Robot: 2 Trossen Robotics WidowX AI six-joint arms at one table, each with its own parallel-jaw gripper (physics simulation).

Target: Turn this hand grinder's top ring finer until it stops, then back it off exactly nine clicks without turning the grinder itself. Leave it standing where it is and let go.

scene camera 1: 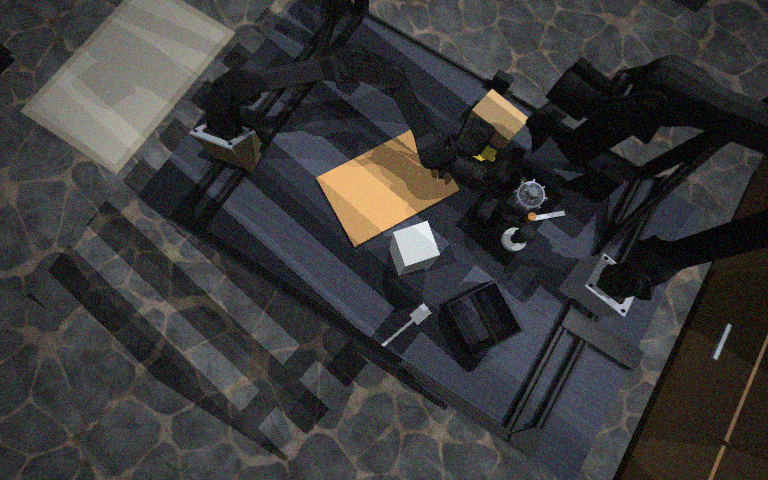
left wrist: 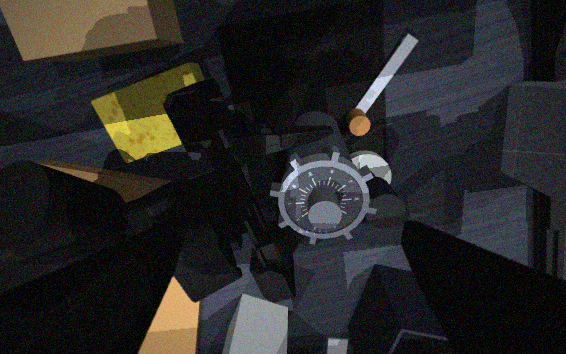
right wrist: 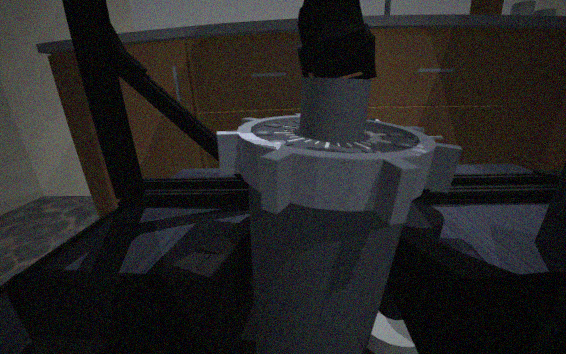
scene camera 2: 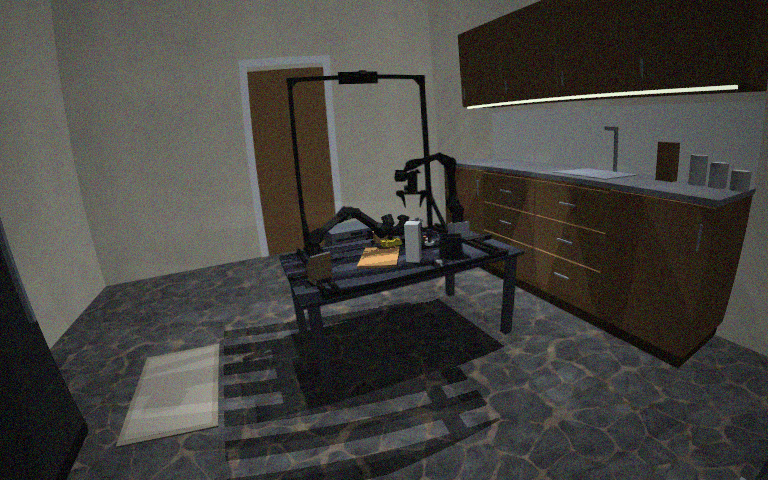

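Where they show: left gripper, fingertip midpoint: (scene camera 1: 548,168) (left wrist: 293,230) (scene camera 2: 412,207); right gripper, fingertip midpoint: (scene camera 1: 531,204) (left wrist: 342,162) (right wrist: 313,225) (scene camera 2: 420,227); left arm's base, link origin: (scene camera 1: 614,284) (scene camera 2: 458,222); right arm's base, link origin: (scene camera 1: 223,131) (scene camera 2: 317,258).
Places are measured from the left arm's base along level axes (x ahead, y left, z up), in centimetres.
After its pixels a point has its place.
Note:
The hand grinder (scene camera 1: 530,194) @(x 26.3, y -1.5, z 5.7 cm) stands upright on a dark mat at the right of the table. Its grey notched top ring (left wrist: 288,211) @(x 28.4, y -2.0, z 4.0 cm) (right wrist: 331,175) @(x 28.9, y -2.4, z 3.8 cm) carries white tick marks around a central shaft. The grey body (right wrist: 317,274) @(x 28.5, y -2.6, z 0.8 cm) fills the right wrist view below the ring. My right gripper (scene camera 1: 513,192) reaches in low from the left and is shut on the grinder's body; its fingertips are lost in shadow. My left gripper (scene camera 2: 412,200) @(x 27.5, y -5.1, z 11.3 cm) is open and empty, hanging high above the grinder and looking straight down on the ring.
A grey crank with an orange knob (scene camera 1: 546,215) @(x 18.1, y -7.9, z -9.4 cm) (left wrist: 387,74) @(x 17.5, y -8.2, z -9.4 cm) and a white crescent piece (scene camera 1: 513,240) @(x 20.9, y 3.4, z -7.6 cm) (left wrist: 373,163) @(x 19.6, y 0.7, z -8.8 cm) lie beside the grinder. A yellow sponge (scene camera 1: 488,153) @(x 39.0, y -10.5, z -7.5 cm) (left wrist: 144,133) @(x 42.7, y -7.2, z -7.5 cm), wooden box (scene camera 1: 498,114) @(x 43.2, y -18.8, z -4.5 cm), orange board (scene camera 1: 387,186) @(x 53.0, y 12.2, z -9.0 cm), white box (scene camera 1: 415,245) @(x 37.6, y 23.2, z 9.5 cm), black bin (scene camera 1: 479,314) @(x 18.1, y 23.7, z -1.2 cm) and scoop (scene camera 1: 411,321) @(x 27.4, y 33.8, z -10.4 cm) lie around.

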